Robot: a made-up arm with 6 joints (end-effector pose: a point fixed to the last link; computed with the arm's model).
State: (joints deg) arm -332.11 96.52 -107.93 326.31 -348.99 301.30
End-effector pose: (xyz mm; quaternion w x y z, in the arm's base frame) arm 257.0 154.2 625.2 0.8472 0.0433 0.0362 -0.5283
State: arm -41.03 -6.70 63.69 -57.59 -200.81 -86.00
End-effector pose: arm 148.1 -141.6 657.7 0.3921 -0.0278 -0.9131 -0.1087
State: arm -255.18 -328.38 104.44 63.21 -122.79 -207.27
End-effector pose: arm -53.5 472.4 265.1 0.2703 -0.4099 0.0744 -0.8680
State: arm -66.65 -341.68 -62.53 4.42 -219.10 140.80
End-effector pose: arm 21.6 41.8 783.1 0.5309 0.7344 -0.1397 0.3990
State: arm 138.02 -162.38 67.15 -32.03 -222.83 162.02
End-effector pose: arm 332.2 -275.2 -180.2 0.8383 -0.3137 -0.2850 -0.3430
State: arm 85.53 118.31 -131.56 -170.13 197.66 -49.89
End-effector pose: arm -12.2 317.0 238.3 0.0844 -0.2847 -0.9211 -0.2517
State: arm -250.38 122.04 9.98 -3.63 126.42 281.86
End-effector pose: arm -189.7 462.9 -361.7 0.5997 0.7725 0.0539 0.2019
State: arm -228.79 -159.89 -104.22 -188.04 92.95 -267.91
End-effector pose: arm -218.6 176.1 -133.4 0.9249 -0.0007 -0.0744 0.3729
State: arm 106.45 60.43 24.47 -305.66 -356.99 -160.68
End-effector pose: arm -281.0 825.9 375.7 0.7273 -0.6537 -0.2087 0.0151
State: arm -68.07 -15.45 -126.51 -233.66 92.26 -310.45
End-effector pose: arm 18.9 317.9 151.0 0.3388 -0.5736 0.5813 -0.4672
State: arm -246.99 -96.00 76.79 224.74 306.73 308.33
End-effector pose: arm 88.8 -476.3 582.3 0.7150 0.1869 -0.2984 -0.6039
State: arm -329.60 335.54 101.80 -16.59 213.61 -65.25
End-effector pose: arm 71.1 100.7 626.3 0.7939 0.3257 -0.4758 -0.1929
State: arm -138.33 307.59 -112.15 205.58 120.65 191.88
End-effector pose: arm 209.8 212.2 24.3 0.1657 0.5936 0.0722 -0.7842
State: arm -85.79 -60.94 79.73 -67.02 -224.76 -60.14
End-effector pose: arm -70.4 199.0 612.0 0.2231 -0.6380 -0.6880 0.2643
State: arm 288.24 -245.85 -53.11 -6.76 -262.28 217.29
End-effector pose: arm 250.1 -712.4 56.5 0.1080 0.5543 -0.8098 0.1591
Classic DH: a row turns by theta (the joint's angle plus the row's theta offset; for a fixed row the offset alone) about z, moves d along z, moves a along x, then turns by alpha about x. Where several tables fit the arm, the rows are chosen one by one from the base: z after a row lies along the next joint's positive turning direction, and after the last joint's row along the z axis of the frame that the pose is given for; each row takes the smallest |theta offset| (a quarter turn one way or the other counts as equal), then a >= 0, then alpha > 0; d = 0 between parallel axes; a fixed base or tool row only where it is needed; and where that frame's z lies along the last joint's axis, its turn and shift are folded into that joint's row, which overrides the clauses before.
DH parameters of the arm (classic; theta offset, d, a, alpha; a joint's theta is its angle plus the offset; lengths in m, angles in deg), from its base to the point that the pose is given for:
joint 1: 0 0.141 0 -90
joint 2: -90 0 0.387 0
joint 3: 90 0.03 0 90
joint 4: 0 0.405 0 -90
joint 5: 0 0 0 90
joint 6: 0 0.132 0 0

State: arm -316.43 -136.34 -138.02 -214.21 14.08 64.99
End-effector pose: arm 156.9 215.6 -72.0 0.5188 -0.5909 -0.1171 -0.6066
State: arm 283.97 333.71 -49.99 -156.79 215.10 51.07
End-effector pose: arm -48.9 444.7 626.2 0.2439 0.4145 -0.4105 0.7747
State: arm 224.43 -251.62 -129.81 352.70 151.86 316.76
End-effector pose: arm -212.5 -239.3 310.2 0.0006 0.6976 0.5817 -0.4184
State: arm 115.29 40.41 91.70 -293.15 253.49 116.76
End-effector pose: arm -159.8 540.4 226.2 0.1148 -0.4827 -0.1787 -0.8497
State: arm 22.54 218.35 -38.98 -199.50 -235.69 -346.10
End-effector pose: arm -148.9 10.1 -491.9 0.4151 -0.4482 -0.1140 -0.7835
